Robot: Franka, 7 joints.
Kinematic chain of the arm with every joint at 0, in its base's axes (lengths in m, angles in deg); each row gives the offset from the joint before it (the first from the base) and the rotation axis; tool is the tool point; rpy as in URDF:
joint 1: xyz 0 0 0.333 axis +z
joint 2: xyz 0 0 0 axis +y
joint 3: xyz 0 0 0.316 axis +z
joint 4: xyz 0.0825 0 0 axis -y
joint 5: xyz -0.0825 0 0.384 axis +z
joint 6: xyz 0 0 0 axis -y
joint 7: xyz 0.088 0 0 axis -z
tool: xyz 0 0 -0.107 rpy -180 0 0
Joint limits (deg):
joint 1: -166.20..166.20
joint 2: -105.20..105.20
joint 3: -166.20..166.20
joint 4: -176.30..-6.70
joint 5: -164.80..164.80
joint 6: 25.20..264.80
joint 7: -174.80..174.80
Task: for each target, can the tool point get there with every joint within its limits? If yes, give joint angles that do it. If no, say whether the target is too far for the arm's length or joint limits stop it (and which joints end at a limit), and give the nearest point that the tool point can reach.
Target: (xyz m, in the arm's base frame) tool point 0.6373 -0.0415 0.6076
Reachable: yes | joints 107.90 -19.02 -105.75 -97.07 -86.11 154.42 -85.27
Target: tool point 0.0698 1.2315 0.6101
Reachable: no: too far | nearest point 0.0474 0.8357 0.5210 | short by 0.406 m
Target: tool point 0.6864 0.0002 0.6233
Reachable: yes | joints 20.95 54.44 -70.42 -21.58 20.37 65.44 100.10
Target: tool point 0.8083 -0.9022 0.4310
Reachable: no: too far | nearest point 0.5706 -0.6369 0.4022 | short by 0.357 m
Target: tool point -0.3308 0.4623 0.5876
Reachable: yes | joints 32.04 9.92 91.46 -100.97 46.93 101.35 -41.72
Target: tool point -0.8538 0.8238 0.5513
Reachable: no: too far | nearest point -0.6072 0.5858 0.4882 | short by 0.348 m
